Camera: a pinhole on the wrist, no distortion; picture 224 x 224 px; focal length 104.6 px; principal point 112.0 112.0 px. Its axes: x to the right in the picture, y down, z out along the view. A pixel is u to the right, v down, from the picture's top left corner.
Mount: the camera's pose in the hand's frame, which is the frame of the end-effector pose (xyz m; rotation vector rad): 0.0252 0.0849 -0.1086 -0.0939 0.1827 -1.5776
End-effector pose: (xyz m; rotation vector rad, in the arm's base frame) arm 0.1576 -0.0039 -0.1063 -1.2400 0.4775 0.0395
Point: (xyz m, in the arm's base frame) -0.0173 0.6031 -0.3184
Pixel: 28.4 38.9
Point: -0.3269 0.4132 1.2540
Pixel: outside the picture
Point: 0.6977 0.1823 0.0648
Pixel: 166.2 160.8
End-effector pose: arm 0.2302 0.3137 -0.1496 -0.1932 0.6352 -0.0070
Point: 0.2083 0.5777 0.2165
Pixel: 75.7 13.5
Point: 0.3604 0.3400 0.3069
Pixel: 136.6 54.5
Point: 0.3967 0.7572 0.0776
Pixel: 33.0 78.8
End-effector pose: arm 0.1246 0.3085 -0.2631 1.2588 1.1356 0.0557
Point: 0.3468 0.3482 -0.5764
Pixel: 165.7 192.6
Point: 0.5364 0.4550 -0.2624
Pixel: 43.9 180.3
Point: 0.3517 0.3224 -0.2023
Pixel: 69.7 116.9
